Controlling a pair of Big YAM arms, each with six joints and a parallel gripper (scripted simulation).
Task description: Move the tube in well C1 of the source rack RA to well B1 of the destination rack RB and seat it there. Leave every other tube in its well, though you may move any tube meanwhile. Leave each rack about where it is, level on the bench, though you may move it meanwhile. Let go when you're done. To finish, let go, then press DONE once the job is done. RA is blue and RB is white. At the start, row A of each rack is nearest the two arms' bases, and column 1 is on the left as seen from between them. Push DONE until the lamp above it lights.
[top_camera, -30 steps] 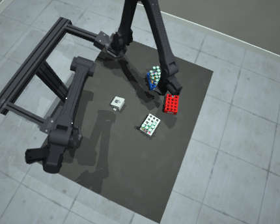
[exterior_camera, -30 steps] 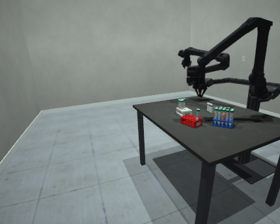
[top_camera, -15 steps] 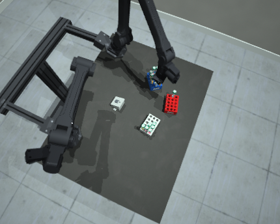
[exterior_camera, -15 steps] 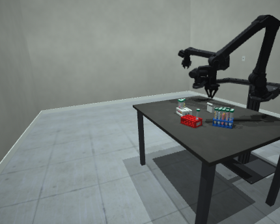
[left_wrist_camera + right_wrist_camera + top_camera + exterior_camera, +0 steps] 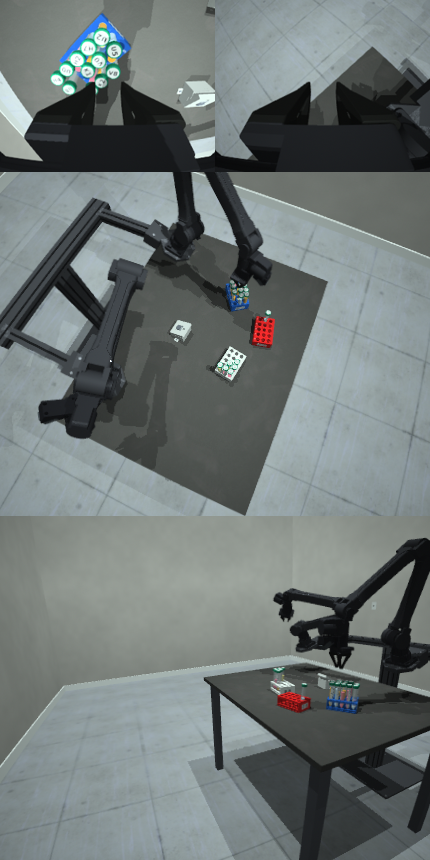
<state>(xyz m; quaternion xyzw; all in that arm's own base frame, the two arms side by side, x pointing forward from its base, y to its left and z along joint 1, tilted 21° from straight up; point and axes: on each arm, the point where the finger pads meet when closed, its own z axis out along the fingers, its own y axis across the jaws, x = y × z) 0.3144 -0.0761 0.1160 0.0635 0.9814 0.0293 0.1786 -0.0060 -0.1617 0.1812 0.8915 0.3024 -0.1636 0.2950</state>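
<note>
Now: the tube 40 mm behind my left hand, 80 mm to the left of it and 130 mm below it. The rest, counted from my left hand: white rack RB 80 mm ahead, 300 mm to the right, 170 mm below; red rack 170 mm ahead, 100 mm to the right, 170 mm below; white button box 190 mm behind, 240 mm to the right, 150 mm below.
</note>
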